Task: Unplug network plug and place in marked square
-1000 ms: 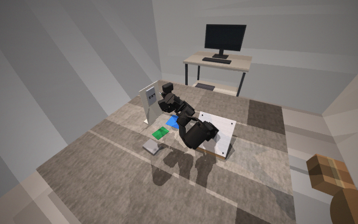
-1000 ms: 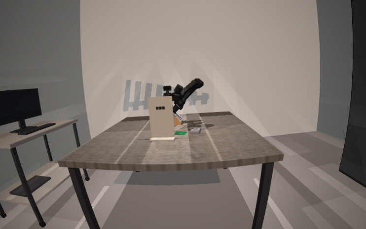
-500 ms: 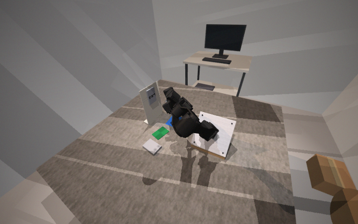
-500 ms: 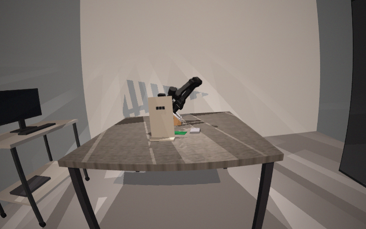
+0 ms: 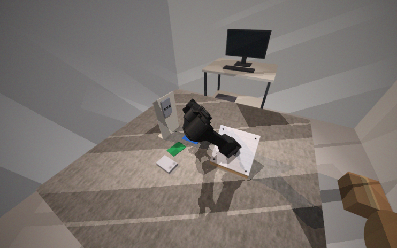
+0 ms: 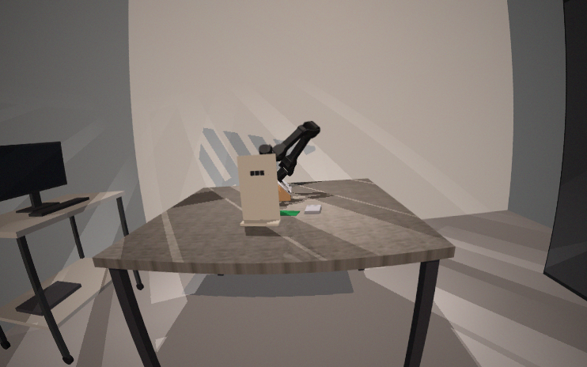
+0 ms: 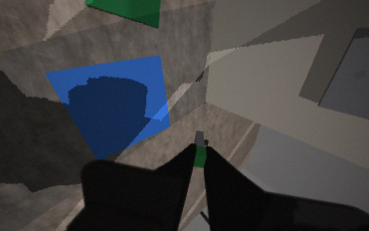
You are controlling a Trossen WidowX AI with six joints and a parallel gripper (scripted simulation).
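The blue square lies 110 mm below my gripper tip and 20 mm behind it. From my gripper tip the other things lie so: green network plug (right at my gripper tip); beige panel (140 mm ahead, 70 mm to the left, 20 mm above); grey block (280 mm to the left, 110 mm below, 40 mm behind).
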